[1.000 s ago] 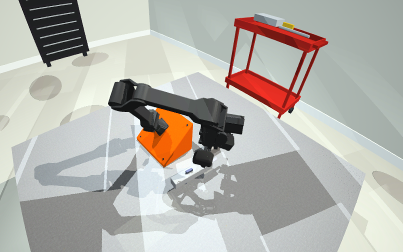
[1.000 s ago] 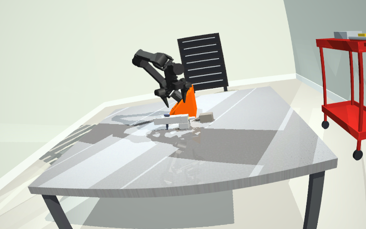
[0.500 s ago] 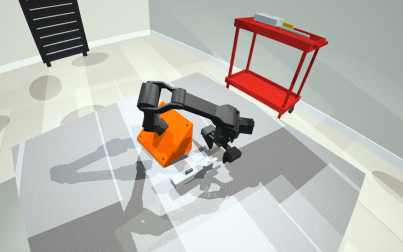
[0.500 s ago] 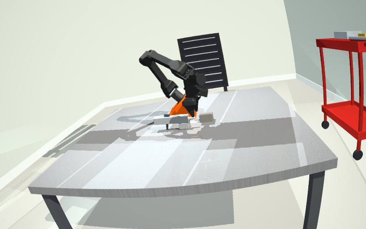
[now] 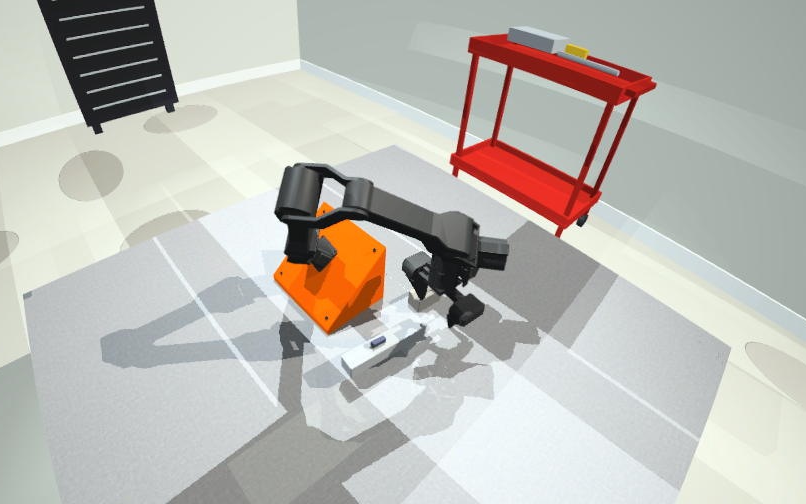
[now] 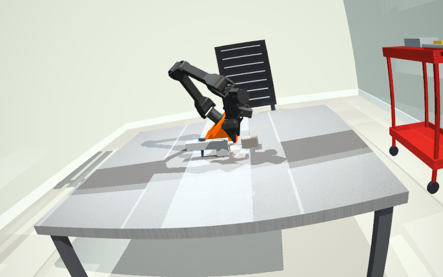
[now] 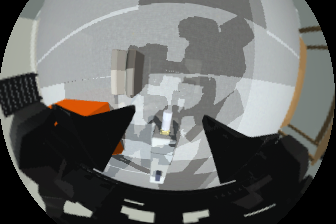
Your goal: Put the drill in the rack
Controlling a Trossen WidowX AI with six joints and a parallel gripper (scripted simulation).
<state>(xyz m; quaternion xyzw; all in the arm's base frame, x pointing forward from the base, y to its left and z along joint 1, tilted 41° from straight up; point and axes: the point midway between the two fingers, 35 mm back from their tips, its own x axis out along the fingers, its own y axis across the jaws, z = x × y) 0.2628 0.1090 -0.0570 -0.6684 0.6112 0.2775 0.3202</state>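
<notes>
Now: gripper tip 70 mm to the left of the drill and 10 mm above it. Round my gripper tip: blue key (150 mm to the right, 10 mm below); then grey rack (80 mm behind, 40 mm to the left, 40 mm below); then housing block (130 mm to the right, 20 mm below).
</notes>
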